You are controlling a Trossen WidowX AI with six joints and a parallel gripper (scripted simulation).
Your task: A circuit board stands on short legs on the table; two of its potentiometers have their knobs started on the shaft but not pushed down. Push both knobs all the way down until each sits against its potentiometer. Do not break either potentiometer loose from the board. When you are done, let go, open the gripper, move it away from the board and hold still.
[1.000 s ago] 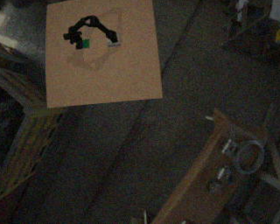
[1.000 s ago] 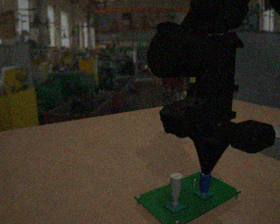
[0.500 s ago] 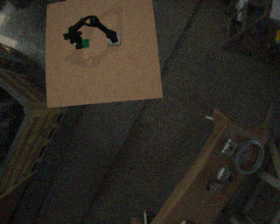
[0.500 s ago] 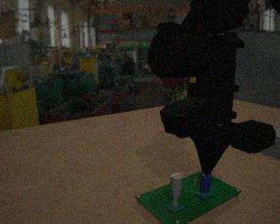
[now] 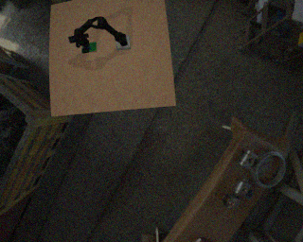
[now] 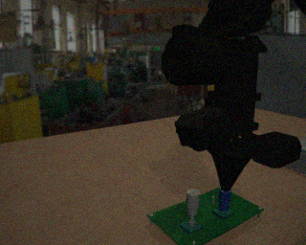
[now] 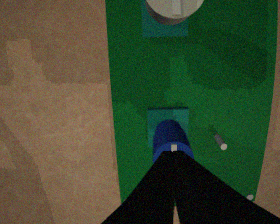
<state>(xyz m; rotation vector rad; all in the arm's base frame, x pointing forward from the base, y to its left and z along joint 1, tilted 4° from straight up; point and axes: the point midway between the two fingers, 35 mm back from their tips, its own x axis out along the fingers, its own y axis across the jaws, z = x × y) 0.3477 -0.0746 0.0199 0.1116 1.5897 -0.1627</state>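
Now: the blue knob 10 mm below my gripper tip. The rest, counted from my gripper tip: grey knob (60 mm ahead, 10 mm to the right, 10 mm above).
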